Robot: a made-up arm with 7 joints. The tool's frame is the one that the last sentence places. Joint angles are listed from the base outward.
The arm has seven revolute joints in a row. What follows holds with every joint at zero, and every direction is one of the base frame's.
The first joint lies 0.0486 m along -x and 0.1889 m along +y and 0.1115 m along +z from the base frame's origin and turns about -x.
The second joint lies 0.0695 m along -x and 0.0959 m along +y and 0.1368 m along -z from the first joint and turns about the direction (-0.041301, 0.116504, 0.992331).
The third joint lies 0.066 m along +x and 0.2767 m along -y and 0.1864 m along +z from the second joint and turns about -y.
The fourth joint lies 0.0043 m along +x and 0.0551 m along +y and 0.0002 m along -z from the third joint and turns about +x.
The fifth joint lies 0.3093 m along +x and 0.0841 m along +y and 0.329 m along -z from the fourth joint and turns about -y.
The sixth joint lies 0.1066 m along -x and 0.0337 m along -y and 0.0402 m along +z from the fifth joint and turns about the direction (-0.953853, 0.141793, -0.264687).
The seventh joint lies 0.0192 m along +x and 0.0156 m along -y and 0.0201 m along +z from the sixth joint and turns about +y.
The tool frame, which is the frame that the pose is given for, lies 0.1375 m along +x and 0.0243 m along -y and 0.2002 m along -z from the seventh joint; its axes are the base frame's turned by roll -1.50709, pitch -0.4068 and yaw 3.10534 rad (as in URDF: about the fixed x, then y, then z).
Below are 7 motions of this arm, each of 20 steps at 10 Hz.
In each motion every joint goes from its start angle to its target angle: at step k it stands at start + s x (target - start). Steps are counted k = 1, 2, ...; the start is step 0. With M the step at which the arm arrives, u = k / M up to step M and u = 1 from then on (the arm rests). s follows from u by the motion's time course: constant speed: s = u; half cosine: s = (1 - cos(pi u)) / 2; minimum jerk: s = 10 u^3 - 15 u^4 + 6 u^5.
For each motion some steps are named. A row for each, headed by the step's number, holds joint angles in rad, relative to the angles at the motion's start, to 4 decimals.
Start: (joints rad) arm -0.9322 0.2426 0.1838 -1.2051 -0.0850 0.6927 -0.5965
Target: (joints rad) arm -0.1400 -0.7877 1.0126 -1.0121 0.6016 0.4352 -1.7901
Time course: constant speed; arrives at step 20
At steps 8, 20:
8: 0.3169 -0.4121 0.3315 0.0772 0.2746 -0.1030 -0.4774
20: 0.7922 -1.0303 0.8288 0.1930 0.6866 -0.2575 -1.1936

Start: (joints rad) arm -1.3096 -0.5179 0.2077 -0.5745 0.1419 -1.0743 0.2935
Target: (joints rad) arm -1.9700 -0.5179 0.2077 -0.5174 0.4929 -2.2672 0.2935
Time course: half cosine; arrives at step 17
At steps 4, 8, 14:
4: -0.0862 0.0000 0.0000 0.0075 0.0458 -0.1557 0.0000
8: -0.2997 0.0000 0.0000 0.0259 0.1593 -0.5414 0.0000
14: -0.6109 0.0000 0.0000 0.0528 0.3247 -1.1036 0.0000

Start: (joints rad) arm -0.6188 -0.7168 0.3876 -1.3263 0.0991 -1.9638 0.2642
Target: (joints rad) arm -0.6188 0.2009 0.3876 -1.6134 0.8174 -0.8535 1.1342
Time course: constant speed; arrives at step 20
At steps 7, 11, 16, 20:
7: 0.0000 0.3212 0.0000 -0.1005 0.2514 0.3886 0.3045
11: 0.0000 0.5047 0.0000 -0.1579 0.3951 0.6107 0.4785
16: 0.0000 0.7342 0.0000 -0.2297 0.5746 0.8882 0.6960
20: 0.0000 0.9177 0.0000 -0.2871 0.7183 1.1103 0.8700

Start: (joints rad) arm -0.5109 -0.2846 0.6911 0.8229 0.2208 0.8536 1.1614
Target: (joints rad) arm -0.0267 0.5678 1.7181 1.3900 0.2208 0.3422 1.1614
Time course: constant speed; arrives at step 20
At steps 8, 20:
8: 0.1937 0.3410 0.4108 0.2268 0.0000 -0.2046 0.0000
20: 0.4842 0.8524 1.0270 0.5671 0.0000 -0.5114 0.0000

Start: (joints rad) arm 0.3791 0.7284 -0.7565 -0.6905 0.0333 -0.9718 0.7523
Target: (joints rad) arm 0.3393 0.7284 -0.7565 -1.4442 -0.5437 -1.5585 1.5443
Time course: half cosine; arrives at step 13
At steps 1, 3, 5, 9, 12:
1: -0.0006 0.0000 0.0000 -0.0110 -0.0084 -0.0085 0.0115
3: -0.0050 0.0000 0.0000 -0.0948 -0.0726 -0.0738 0.0996
5: -0.0128 0.0000 0.0000 -0.2432 -0.1862 -0.1893 0.2556
9: -0.0312 0.0000 0.0000 -0.5909 -0.4524 -0.4600 0.6210
12: -0.0392 0.0000 0.0000 -0.7427 -0.5686 -0.5782 0.7805

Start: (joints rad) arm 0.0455 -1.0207 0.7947 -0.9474 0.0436 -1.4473 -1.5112
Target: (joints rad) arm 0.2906 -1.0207 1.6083 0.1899 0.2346 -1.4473 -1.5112
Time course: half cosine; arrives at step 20
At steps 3, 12, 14, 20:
3: 0.0134 0.0000 0.0443 0.0620 0.0104 0.0000 0.0000
12: 0.1604 0.0000 0.5325 0.7444 0.1250 0.0000 0.0000
14: 0.1946 0.0000 0.6459 0.9029 0.1516 0.0000 0.0000
20: 0.2451 0.0000 0.8136 1.1373 0.1910 0.0000 0.0000

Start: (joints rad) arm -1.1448 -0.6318 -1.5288 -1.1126 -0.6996 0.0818 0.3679
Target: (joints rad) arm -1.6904 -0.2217 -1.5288 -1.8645 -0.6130 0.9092 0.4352
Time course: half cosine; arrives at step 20
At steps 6, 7, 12, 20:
6: -0.1125 0.0845 0.0000 -0.1550 0.0178 0.1705 0.0139
7: -0.1490 0.1120 0.0000 -0.2053 0.0236 0.2259 0.0184
12: -0.3571 0.2684 0.0000 -0.4921 0.0567 0.5415 0.0440
20: -0.5456 0.4101 0.0000 -0.7519 0.0866 0.8274 0.0673

